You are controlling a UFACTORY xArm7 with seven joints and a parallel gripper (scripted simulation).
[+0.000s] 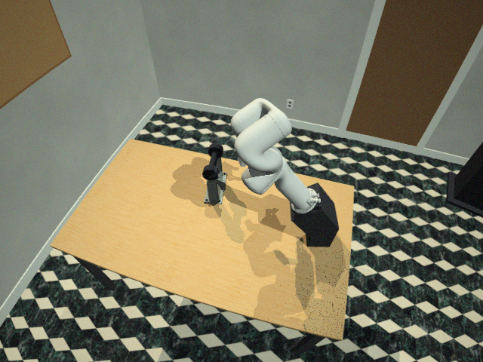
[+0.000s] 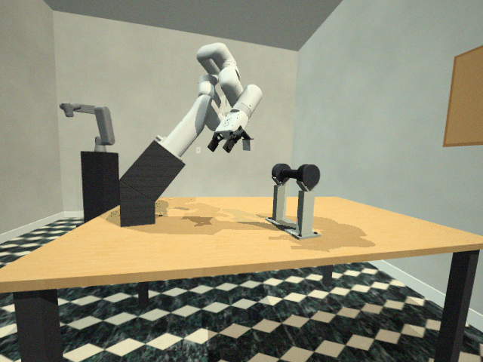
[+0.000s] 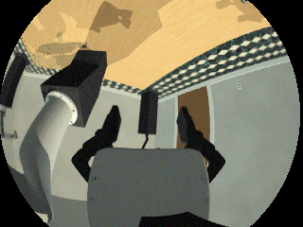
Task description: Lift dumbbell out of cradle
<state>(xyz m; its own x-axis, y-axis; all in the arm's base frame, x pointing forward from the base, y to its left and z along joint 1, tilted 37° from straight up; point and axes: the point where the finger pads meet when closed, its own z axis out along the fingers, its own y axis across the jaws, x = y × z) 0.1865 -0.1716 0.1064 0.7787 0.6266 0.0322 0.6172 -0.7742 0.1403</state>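
Now: the black dumbbell 29 cm ahead of my hand, 8 cm to the left of it and 9 cm below it. Also, from my hand: cradle: 29 cm ahead, 8 cm to the left, 21 cm below.
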